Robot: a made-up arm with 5 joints. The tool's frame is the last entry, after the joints. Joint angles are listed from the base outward. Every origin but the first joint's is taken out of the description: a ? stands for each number. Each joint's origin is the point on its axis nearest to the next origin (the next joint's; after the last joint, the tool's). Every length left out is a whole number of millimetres.
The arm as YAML. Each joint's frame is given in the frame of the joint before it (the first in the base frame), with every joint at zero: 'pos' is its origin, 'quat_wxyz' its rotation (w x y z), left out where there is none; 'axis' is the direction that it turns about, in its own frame. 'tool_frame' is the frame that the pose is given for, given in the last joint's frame.
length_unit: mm
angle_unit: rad
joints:
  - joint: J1
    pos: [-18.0, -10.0, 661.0]
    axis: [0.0, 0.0, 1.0]
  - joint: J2
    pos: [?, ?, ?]
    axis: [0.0, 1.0, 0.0]
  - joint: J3
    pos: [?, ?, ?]
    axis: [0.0, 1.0, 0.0]
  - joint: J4
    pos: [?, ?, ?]
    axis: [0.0, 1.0, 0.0]
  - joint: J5
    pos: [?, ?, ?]
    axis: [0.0, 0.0, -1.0]
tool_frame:
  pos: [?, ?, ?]
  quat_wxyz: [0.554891, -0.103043, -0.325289, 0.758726]
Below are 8 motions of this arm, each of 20 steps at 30 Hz.
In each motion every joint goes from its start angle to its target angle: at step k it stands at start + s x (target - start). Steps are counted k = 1, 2, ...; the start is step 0. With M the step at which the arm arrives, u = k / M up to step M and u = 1 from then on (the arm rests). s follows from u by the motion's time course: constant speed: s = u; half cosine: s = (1 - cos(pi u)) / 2; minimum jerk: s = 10 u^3 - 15 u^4 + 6 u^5.
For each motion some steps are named. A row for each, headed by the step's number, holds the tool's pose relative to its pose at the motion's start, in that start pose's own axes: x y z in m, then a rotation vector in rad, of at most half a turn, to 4 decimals.
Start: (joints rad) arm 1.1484 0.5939 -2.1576 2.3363 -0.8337
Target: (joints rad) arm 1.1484 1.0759 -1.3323 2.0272 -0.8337
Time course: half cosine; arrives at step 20
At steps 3, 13, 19, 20:
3: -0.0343 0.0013 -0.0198 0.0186 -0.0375 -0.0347
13: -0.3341 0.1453 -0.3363 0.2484 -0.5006 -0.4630
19: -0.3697 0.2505 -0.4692 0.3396 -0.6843 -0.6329
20: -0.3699 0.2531 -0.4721 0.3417 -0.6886 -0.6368

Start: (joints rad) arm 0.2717 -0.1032 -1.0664 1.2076 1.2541
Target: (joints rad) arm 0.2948 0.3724 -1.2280 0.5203 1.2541
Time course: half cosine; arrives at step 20
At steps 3, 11, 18, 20:
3: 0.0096 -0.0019 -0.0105 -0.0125 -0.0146 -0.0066
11: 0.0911 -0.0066 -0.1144 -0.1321 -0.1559 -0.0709
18: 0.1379 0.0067 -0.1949 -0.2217 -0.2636 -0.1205
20: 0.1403 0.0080 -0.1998 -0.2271 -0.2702 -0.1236

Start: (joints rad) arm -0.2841 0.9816 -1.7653 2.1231 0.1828
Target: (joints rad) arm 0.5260 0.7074 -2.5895 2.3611 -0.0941
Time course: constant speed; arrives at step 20
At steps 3, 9, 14, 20:
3: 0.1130 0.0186 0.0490 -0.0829 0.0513 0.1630
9: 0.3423 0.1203 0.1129 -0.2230 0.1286 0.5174
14: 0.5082 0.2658 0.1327 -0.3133 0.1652 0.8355
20: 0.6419 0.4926 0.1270 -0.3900 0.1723 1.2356

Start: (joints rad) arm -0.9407 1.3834 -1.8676 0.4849 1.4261
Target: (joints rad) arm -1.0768 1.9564 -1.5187 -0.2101 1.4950
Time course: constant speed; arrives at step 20
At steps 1, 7, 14, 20:
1: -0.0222 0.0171 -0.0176 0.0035 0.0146 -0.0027
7: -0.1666 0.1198 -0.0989 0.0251 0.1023 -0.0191
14: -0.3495 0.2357 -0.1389 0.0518 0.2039 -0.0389
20: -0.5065 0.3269 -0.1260 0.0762 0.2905 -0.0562

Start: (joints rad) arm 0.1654 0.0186 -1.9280 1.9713 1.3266
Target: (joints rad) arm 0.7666 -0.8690 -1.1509 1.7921 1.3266
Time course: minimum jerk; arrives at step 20
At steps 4, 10, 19, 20:
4: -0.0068 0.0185 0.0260 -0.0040 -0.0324 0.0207
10: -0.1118 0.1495 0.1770 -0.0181 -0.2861 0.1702
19: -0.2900 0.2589 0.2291 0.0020 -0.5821 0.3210
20: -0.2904 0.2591 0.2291 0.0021 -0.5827 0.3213

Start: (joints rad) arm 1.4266 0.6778 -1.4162 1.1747 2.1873
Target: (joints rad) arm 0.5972 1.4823 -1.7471 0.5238 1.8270
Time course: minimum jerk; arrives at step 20
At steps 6, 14, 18, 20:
6: 0.0571 -0.0333 -0.1193 0.0456 0.0338 -0.0697
14: 0.0471 -0.1318 -0.6747 0.1771 0.1518 -0.3835
18: -0.0081 -0.1300 -0.7925 0.1931 0.1766 -0.4587
20: -0.0116 -0.1296 -0.7987 0.1939 0.1780 -0.4629

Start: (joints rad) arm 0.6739 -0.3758 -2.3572 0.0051 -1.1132
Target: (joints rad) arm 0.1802 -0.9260 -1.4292 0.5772 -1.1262
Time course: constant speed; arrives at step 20
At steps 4, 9, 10, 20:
4: 0.0133 -0.0053 -0.0054 0.0794 -0.1916 -0.0571
9: 0.0444 -0.0161 0.0009 0.1977 -0.4180 -0.1403
10: 0.0523 -0.0188 0.0041 0.2237 -0.4613 -0.1586
20: 0.1581 -0.0568 0.0714 0.5218 -0.8498 -0.3761

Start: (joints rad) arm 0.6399 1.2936 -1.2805 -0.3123 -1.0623
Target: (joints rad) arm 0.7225 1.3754 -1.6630 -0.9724 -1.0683
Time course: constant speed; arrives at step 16
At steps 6, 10, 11, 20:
6: -0.0607 -0.0586 0.0194 -0.0527 0.2528 0.2534
10: -0.0880 -0.1007 0.0362 -0.0934 0.4219 0.4204
11: -0.0932 -0.1112 0.0408 -0.1043 0.4643 0.4619
20: -0.1091 -0.1631 0.0641 -0.1628 0.6773 0.6670

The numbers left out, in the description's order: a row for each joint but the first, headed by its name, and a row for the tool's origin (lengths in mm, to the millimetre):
J2: 11.0 1.0 0.0
J3: 84.0 0.0 458.0
J4: 119.0 0.0 -412.0
J5: 142.0 0.0 -104.0
tool: -15.0 11.0 0.0

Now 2 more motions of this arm.
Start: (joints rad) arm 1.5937 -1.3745 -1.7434 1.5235 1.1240
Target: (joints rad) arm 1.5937 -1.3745 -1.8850 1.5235 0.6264
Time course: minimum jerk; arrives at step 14
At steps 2, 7, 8, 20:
2: 0.0003 -0.0010 0.0015 0.0000 -0.0091 0.0079
7: 0.0045 -0.0210 0.0336 -0.0057 -0.1909 0.1744
8: 0.0052 -0.0264 0.0426 -0.0089 -0.2396 0.2222
20: 0.0063 -0.0410 0.0677 -0.0216 -0.3713 0.3590

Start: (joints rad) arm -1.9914 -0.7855 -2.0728 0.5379 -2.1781
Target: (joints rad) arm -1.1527 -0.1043 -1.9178 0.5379 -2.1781
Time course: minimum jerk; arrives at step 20
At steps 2, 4, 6, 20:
2: 0.0021 0.0027 -0.0063 -0.0097 0.0022 -0.0020
4: 0.0134 0.0168 -0.0430 -0.0658 0.0148 -0.0128
6: 0.0317 0.0370 -0.1246 -0.1862 0.0413 -0.0300
20: -0.1097 -0.2543 -0.6603 -1.1389 0.2243 0.1157

